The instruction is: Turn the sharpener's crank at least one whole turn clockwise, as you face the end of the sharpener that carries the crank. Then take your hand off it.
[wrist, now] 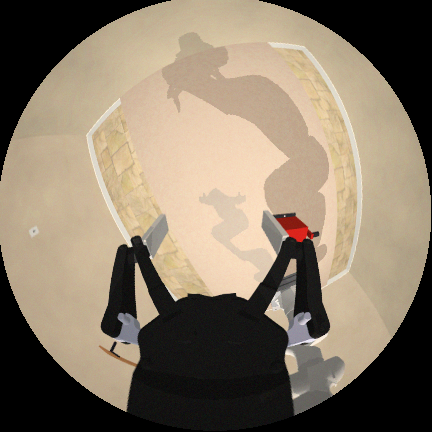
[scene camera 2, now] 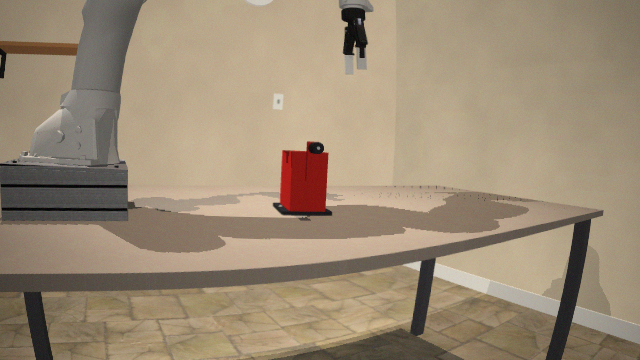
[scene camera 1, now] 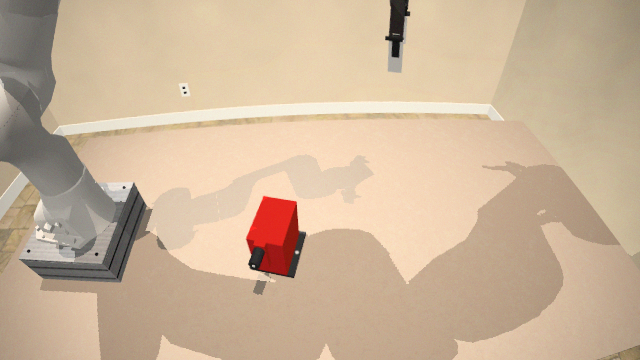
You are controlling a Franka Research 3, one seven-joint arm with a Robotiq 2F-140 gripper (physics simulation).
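Note:
The red box-shaped sharpener (scene camera 1: 274,222) (scene camera 2: 305,185) (wrist: 295,227) stands upright on a dark base plate on the table. Its crank shows as a red arm with a black knob (scene camera 1: 256,258) (scene camera 2: 316,148) (wrist: 314,234). The knob is at the top of the crank end, level with the sharpener's upper edge in the second scene view. My gripper (scene camera 2: 355,67) (wrist: 213,220) is open, fingers pointing down, high above the table and well away from the sharpener. In the first scene view one finger hides the other. Nothing is between the fingers.
The table (scene camera 1: 425,150) (scene camera 2: 165,262) (wrist: 200,150) carries the arm's layered grey base block (scene camera 1: 75,270) (scene camera 2: 65,192), to the left of the sharpener in both scene views. Walls stand around the table. A brown shelf (scene camera 2: 40,48) is on the wall at the left.

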